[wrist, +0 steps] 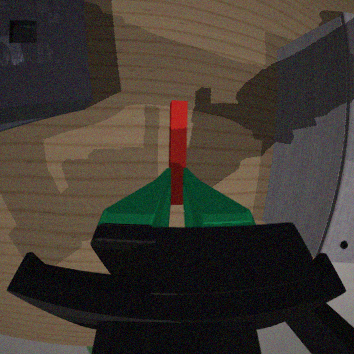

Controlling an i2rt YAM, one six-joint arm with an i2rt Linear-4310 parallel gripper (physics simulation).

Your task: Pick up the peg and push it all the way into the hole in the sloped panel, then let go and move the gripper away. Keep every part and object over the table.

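Places are measured from the arm's base along level axes (x up, y back, z right), in millimetres.
Pixels of known places: gripper, fingertip midpoint: (176,174).
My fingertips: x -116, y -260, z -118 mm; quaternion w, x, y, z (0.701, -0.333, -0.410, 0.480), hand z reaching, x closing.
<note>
For each thing: its top centre in the pictures, then the offset to it from my fingertips. "spot": a spot on its surface instead. Level surfaces: height alone.
- red peg, top centre: (179,154) dx +5, dy -3, dz +16 mm
- dark sloped panel, surface spot: (55,65) spot: dx -21, dy -122, dz +64 mm
- wooden table, surface height: dx -69 mm
The red peg (178,142) is a thin square bar in the middle of the wrist view. My gripper (176,174) has green fingers, and they are shut on the peg's near part. The peg's far part sticks out ahead of the fingertips, in line with the gripper, above the wooden table. The dark sloped panel (55,65) shows in part at the upper left. Its small square hole (23,31) is near the view's left edge, apart from the peg.
A grey curved-edged block or base (305,175) stands along the right side, partly in shadow. A pale surface with a small dark dot lies beyond it at the right edge. The wooden table (190,30) lies between the panel and the grey part, with shadows across it.
</note>
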